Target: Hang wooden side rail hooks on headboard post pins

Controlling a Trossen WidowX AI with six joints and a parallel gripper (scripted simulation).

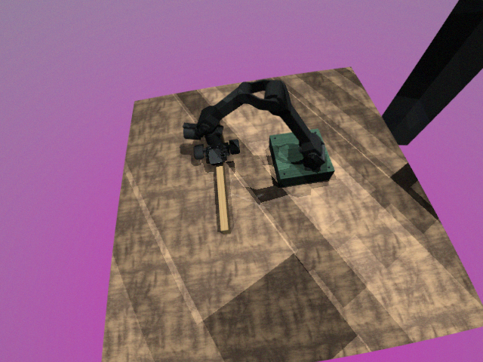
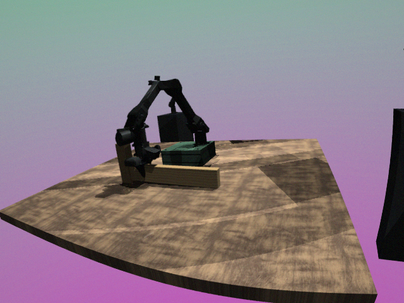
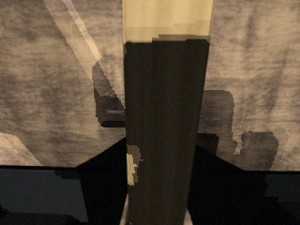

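My gripper tip is now 2 cm short of the headboard post, 10 cm to the left of it and 5 cm below it.
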